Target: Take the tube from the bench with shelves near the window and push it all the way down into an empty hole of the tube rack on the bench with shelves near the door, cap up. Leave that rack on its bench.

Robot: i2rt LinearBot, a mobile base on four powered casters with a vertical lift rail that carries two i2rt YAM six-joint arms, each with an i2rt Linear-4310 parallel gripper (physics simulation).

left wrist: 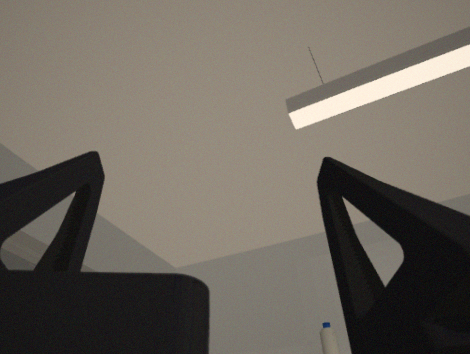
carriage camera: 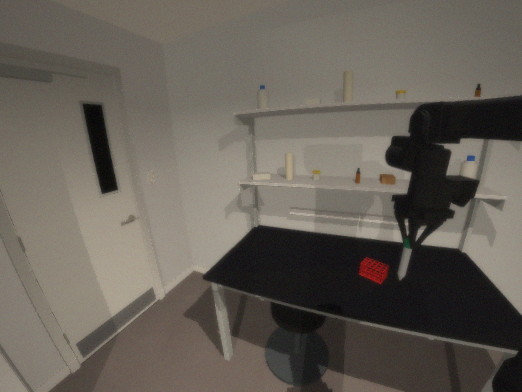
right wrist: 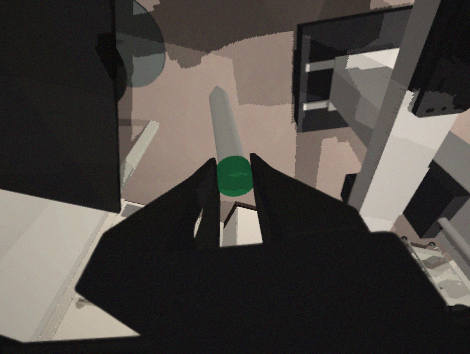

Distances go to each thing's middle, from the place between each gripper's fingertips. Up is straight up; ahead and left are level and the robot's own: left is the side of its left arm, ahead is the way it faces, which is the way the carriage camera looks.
I see the tube with a green cap (right wrist: 234,176) 5 cm below my right hand and 1 cm ahead of it.
The tube with a green cap is 69 cm to the right of my left hand, 29 cm below it and 24 cm ahead of it.
